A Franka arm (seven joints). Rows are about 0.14 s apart.
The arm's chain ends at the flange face. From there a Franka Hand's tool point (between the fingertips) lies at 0.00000 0.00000 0.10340 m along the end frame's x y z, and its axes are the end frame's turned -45 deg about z.
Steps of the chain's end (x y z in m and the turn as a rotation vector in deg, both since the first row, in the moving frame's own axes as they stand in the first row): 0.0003 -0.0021 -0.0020 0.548 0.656 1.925; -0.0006 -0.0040 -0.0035 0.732 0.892 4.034; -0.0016 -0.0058 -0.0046 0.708 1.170 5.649
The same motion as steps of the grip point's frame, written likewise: 0.0032 -0.0011 -0.0020 -0.076 0.851 1.925; 0.0045 -0.0030 -0.0035 -0.113 1.148 4.034; 0.0053 -0.0045 -0.0046 -0.327 1.328 5.649
